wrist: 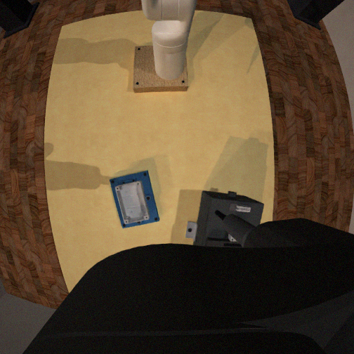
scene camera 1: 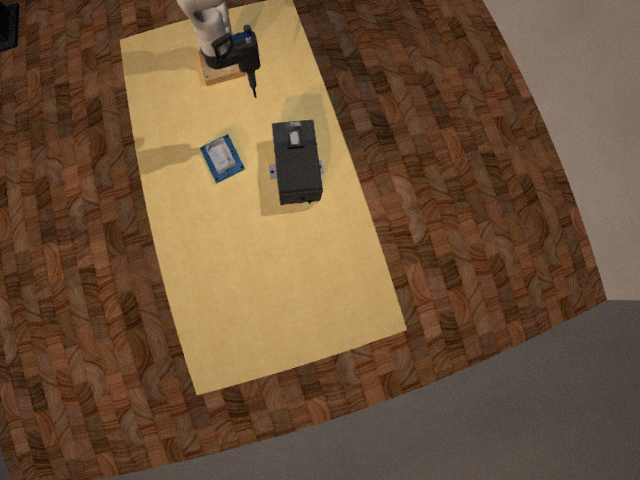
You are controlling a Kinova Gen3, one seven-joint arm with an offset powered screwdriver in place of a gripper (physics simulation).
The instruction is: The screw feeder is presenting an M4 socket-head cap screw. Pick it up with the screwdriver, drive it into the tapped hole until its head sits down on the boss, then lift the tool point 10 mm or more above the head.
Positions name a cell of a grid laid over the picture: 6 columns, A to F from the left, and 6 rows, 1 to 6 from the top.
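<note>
Screw feeder (scene camera 1: C2), (wrist: D4). Blue plate (wrist: C4).
</note>
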